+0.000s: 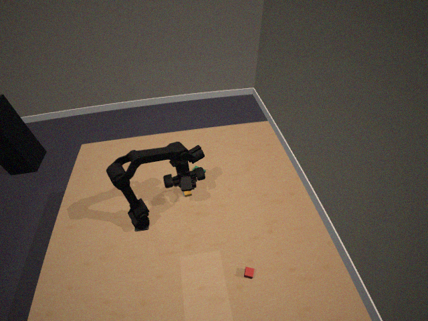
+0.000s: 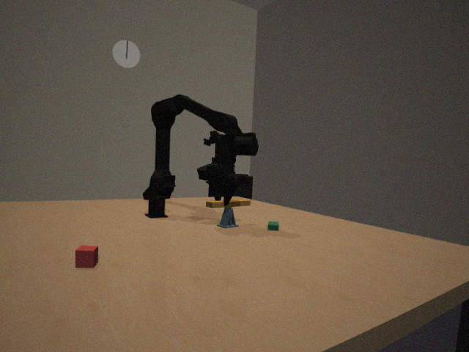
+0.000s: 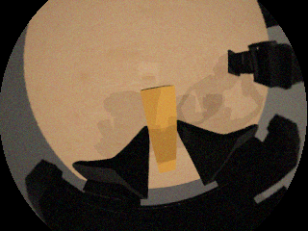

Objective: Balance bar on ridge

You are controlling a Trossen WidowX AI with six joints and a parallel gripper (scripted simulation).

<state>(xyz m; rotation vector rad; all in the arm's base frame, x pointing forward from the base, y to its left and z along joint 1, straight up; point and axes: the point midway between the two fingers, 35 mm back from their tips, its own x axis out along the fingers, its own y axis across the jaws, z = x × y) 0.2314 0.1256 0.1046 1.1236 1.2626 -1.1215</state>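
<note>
Right now my gripper tip is 30 mm to the right of the bar. Round my gripper tip: red cube 420 mm to the right, 210 mm ahead, 50 mm below; then small green block 150 mm to the left, 80 mm ahead, 60 mm below.
</note>
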